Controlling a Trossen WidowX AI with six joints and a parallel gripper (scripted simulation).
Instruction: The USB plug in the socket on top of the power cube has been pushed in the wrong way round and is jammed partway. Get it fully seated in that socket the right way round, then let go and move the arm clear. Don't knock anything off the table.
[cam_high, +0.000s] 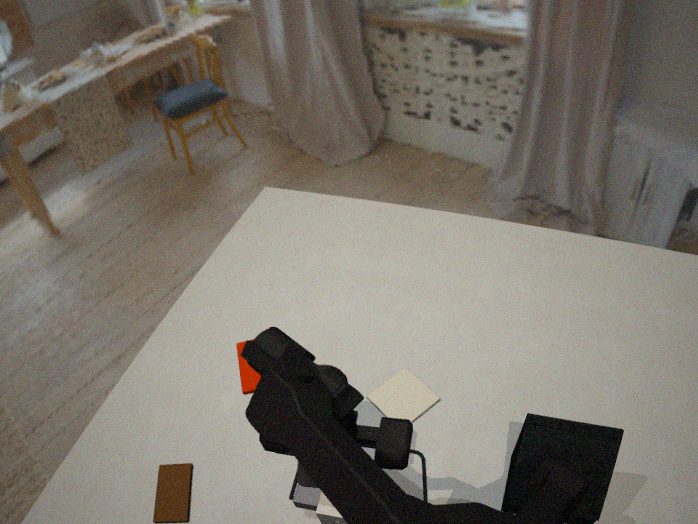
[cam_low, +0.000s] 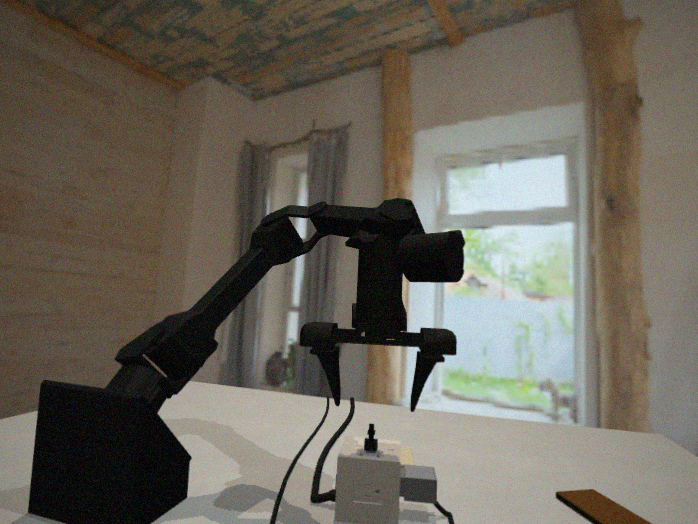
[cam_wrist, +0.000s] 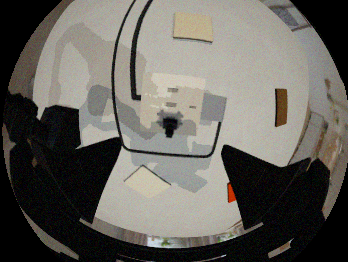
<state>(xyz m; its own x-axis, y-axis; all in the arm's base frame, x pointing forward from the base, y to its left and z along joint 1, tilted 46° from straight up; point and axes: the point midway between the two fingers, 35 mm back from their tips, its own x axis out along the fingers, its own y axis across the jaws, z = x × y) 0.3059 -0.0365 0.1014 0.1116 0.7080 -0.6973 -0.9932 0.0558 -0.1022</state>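
The black USB plug is 40 mm below my gripper tip. Also, from my gripper tip: brown card: 300 mm ahead, 130 mm below, 70 mm to the left; then orange card: 240 mm ahead, 220 mm to the right, 130 mm below.
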